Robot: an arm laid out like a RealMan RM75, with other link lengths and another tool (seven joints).
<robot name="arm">
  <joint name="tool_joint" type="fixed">
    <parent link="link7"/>
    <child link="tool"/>
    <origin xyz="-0.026 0.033 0.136" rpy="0 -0.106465 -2.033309"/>
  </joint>
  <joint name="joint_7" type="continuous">
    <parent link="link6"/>
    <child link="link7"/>
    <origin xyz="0 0 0.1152"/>
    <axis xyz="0 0 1"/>
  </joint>
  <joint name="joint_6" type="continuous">
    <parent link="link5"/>
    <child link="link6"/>
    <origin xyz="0 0 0"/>
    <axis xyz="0 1 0"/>
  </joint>
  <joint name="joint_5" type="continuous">
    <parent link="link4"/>
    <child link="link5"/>
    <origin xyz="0 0 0.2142"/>
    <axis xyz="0 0 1"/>
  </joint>
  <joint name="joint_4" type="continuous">
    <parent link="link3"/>
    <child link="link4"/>
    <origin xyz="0 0 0"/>
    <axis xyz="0 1 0"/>
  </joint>
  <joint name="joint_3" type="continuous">
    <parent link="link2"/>
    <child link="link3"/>
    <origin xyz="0 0 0.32"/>
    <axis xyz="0 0 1"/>
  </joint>
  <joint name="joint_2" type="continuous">
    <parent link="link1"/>
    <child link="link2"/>
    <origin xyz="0 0 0"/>
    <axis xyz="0 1 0"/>
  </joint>
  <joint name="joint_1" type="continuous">
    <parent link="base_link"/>
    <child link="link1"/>
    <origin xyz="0 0 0.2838"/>
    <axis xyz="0 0 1"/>
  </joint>
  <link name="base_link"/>
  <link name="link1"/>
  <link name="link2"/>
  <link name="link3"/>
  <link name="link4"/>
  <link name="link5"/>
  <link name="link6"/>
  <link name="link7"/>
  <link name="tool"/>
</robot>
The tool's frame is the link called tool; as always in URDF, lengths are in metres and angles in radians. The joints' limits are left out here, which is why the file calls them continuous.
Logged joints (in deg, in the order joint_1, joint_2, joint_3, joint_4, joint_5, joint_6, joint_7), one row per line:
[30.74, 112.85, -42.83, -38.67, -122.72, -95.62, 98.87]
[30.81, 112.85, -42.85, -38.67, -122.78, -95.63, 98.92]
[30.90, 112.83, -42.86, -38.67, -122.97, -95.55, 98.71]
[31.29, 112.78, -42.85, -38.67, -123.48, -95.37, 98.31]
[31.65, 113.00, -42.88, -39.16, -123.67, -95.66, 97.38]
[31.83, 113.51, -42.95, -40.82, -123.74, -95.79, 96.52]
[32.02, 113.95, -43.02, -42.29, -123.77, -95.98, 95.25]
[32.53, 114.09, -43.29, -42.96, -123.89, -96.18, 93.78]
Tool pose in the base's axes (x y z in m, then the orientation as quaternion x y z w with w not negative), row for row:
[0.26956, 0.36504, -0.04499, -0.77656, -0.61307, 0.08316, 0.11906]
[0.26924, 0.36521, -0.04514, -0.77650, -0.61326, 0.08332, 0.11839]
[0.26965, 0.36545, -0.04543, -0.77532, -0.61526, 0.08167, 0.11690]
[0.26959, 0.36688, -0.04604, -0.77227, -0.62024, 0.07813, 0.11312]
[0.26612, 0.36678, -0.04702, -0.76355, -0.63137, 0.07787, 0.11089]
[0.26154, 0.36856, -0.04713, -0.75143, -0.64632, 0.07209, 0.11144]
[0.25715, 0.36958, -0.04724, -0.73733, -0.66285, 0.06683, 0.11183]
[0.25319, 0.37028, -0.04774, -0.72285, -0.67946, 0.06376, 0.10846]
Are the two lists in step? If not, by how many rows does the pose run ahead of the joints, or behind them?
They are in step.
